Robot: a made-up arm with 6 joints.
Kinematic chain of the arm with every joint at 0, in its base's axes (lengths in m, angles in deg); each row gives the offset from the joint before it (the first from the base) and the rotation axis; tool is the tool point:
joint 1: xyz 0 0 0.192 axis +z
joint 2: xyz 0 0.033 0 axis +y
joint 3: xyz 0 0 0.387 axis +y
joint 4: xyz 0 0 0.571 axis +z
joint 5: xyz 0 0 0 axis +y
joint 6: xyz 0 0 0.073 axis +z
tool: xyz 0 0 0
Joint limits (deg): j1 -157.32..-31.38 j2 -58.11..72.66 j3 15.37..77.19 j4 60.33..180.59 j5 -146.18..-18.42 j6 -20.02..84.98
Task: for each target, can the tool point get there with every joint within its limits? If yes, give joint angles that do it. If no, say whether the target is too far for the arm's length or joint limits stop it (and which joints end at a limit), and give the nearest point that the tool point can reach.
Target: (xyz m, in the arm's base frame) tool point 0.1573 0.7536 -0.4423
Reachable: no: joint limits stop it (at a limit: joint 1, joint 2, joint 3, joint 4) | nearest point 0.5178 -0.2763 -0.2062 | short by 1.116 m
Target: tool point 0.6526 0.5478 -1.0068
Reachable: no: too far | nearest point 0.5510 -0.2967 -0.2524 | short by 1.137 m
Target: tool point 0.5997 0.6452 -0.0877
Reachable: no: joint limits stop it (at a limit: joint 2, joint 3, joint 4) | nearest point 0.4707 0.5064 0.7580 | short by 0.867 m
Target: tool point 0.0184 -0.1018 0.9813
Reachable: yes | joints -88.13 -31.97 58.65 165.17 -106.84 -1.22
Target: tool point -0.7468 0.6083 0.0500
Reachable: no: joint limits stop it (at a limit: joint 2, joint 3, joint 4) | nearest point -0.5424 0.4418 0.7604 | short by 0.758 m
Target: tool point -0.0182 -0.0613 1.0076
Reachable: yes | joints -87.54 -27.91 51.83 118.15 -123.30 -4.44
